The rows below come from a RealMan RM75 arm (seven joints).
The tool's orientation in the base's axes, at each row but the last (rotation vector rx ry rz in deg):
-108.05 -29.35 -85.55
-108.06 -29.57 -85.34
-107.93 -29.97 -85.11
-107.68 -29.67 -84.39
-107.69 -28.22 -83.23
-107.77 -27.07 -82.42
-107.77 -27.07 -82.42
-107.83 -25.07 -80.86
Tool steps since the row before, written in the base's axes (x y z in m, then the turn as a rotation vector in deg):
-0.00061 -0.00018 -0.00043 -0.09 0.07 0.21
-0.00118 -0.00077 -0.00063 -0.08 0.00 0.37
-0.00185 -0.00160 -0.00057 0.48 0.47 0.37
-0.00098 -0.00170 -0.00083 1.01 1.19 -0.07
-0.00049 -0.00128 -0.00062 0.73 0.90 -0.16
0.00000 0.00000 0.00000 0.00 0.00 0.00
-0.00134 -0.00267 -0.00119 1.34 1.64 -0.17
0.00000 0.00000 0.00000 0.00 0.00 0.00
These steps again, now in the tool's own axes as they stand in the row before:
-0.00056 -0.00017 -0.00050 0.17 -0.16 -0.04
-0.00085 -0.00009 -0.00129 0.33 -0.15 -0.10
-0.00090 0.00001 -0.00235 0.44 -0.10 0.62
-0.00090 0.00073 -0.00179 0.10 -0.12 1.56
-0.00058 0.00073 -0.00118 -0.04 -0.08 1.17
0.00000 0.00000 0.00000 0.00 0.00 0.00
-0.00119 0.00130 -0.00269 0.05 -0.17 2.12
0.00000 0.00000 0.00000 0.00 0.00 0.00

